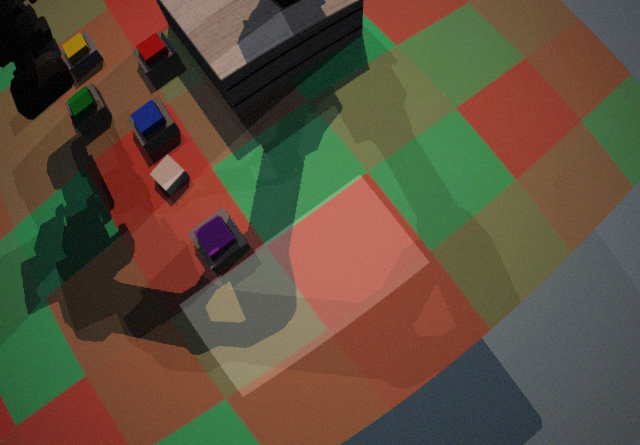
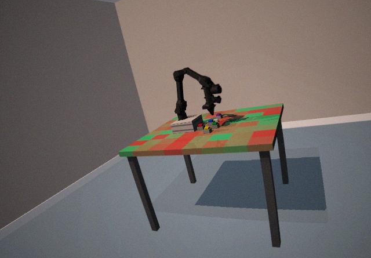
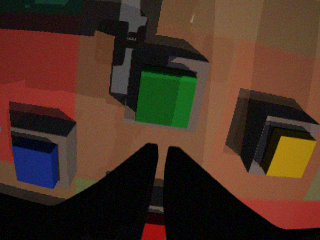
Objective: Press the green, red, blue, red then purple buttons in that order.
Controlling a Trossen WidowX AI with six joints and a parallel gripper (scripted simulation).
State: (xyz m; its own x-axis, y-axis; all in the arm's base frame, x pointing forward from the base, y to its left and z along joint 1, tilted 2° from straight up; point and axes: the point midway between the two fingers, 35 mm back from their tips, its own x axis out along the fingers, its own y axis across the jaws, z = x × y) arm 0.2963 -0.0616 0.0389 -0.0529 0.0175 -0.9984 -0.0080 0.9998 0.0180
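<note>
The red button is 11 cm behind my gripper tip, 6 cm below it and 1 cm to the right of it. Also, from my gripper tip: blue button: 9 cm to the left, 6 cm below, 6 cm behind; then yellow button: 10 cm to the right, 6 cm below, 2 cm behind; then green button: 6 cm below.
</note>
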